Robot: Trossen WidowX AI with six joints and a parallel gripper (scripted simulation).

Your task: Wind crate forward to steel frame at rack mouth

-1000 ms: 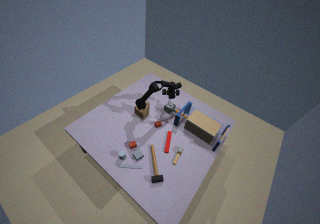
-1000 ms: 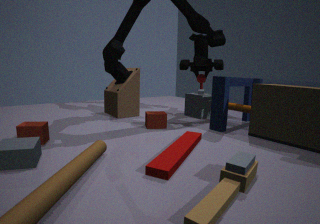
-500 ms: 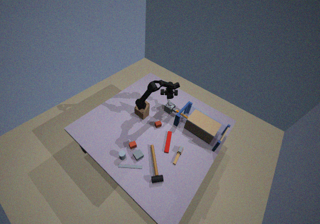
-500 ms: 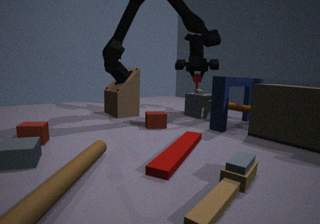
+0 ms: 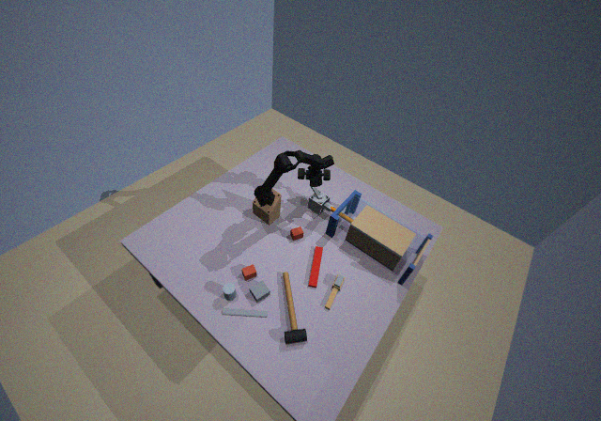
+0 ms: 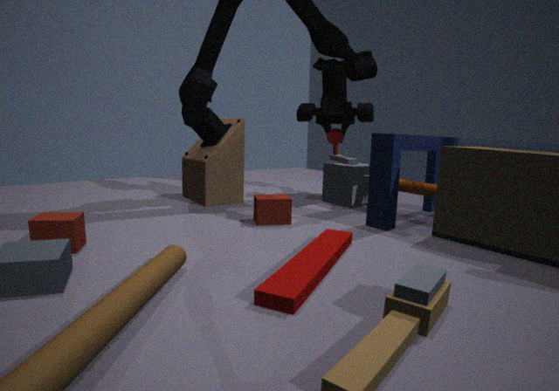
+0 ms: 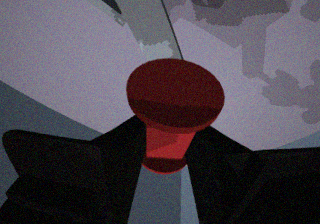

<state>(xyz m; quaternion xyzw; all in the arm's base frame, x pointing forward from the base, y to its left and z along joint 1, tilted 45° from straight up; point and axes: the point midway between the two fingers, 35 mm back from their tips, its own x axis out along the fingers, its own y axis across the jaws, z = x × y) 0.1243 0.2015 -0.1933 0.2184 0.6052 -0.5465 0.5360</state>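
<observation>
My gripper tip is 4 cm short of the winch handle, 3 cm to the left of it and 3 cm above it. From my gripper tip the other things lie so: red knob (1 cm ahead, 1 cm to the right); blue front frame (25 cm ahead, 8 cm to the right, 3 cm below); grey winch (8 cm ahead, 7 cm to the right, 10 cm below).
</observation>
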